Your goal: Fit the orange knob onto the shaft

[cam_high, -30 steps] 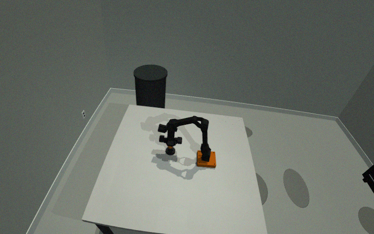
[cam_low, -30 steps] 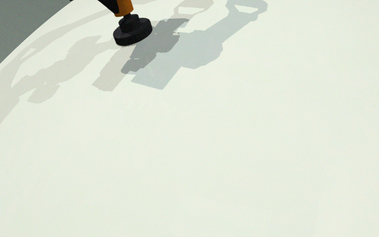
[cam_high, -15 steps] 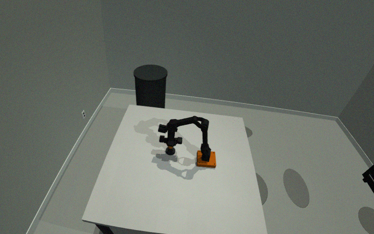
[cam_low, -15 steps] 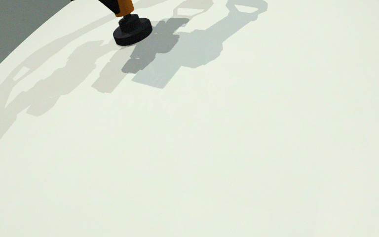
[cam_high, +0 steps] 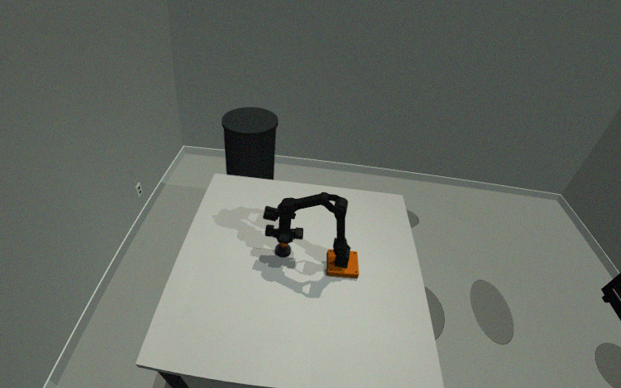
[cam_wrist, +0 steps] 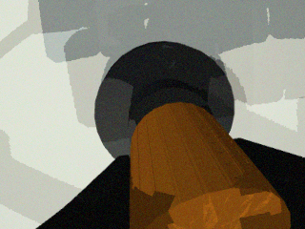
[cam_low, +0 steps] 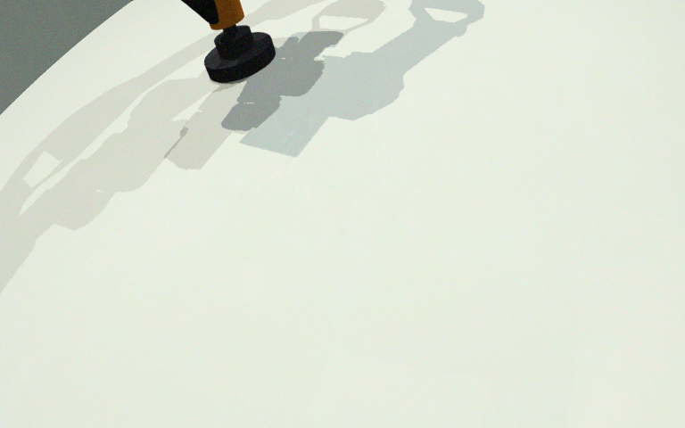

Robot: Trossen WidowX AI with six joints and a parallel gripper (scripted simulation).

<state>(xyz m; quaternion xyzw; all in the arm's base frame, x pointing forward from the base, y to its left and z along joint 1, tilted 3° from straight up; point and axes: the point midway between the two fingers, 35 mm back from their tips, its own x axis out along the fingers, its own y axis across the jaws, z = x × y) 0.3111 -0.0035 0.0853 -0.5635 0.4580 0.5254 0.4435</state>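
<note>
Right now my gripper tip is 2 cm below the orange knob. From my gripper tip the other things lie so: dark round pedestal: 4 cm below.
</note>
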